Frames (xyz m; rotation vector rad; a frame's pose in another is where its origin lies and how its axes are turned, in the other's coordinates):
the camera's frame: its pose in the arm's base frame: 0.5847 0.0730 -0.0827 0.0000 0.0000 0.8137
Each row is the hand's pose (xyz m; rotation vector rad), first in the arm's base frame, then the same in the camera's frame.
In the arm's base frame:
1: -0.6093 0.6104 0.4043 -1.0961 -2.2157 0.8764
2: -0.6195 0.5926 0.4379 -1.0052 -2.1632 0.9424
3: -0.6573 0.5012 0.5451 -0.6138 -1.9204 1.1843
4: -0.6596 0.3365 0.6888 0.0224 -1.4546 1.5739
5: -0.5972 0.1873 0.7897 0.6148 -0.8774 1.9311
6: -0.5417 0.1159 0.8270 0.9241 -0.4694 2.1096
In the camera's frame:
1: -0.4295 1.2369 0.4870 -1.7864 -1.5186 0.5021
2: -0.4494 1.2321 0.5206 -1.6819 -1.5020 0.5335
3: -0.5418 1.1968 0.6278 -1.2367 -1.4208 0.6490
4: -0.6631 1.0854 0.7715 -0.5075 -1.2296 0.8988
5: -0.7287 0.9375 0.8724 0.1942 -0.9370 1.1909
6: -0.7424 0.8482 0.9097 0.5839 -0.7018 1.3644

